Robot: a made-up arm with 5 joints.
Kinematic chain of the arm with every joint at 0, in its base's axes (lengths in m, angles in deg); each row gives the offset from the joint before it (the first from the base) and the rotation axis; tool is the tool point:
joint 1: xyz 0 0 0.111 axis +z
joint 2: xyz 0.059 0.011 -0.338 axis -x
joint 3: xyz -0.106 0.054 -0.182 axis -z
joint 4: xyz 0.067 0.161 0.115 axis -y
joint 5: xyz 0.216 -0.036 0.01 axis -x
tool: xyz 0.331 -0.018 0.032
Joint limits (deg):
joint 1: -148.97..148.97
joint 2: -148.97..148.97
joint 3: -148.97..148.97
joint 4: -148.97..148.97
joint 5: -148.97..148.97
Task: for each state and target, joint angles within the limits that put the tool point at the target. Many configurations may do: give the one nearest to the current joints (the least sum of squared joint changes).
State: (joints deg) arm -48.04 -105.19 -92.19 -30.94 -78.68
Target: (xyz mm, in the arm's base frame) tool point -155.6 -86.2 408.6
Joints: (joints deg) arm -52.81 -101.52 -79.48 12.93 -74.86
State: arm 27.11 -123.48 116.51 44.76 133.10
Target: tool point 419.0 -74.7 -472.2
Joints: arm 63.52 -100.95 88.43 73.52 130.78
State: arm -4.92 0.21 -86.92 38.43 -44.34
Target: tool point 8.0 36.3 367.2
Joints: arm -7.21 -51.10 -71.10 47.91 -43.41
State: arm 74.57 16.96 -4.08 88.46 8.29
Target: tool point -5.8 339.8 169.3
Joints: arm 57.45 11.00 11.73 58.64 5.34
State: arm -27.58 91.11 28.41 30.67 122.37
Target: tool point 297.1 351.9 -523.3
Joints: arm -3.66 104.65 3.60 62.46 120.17
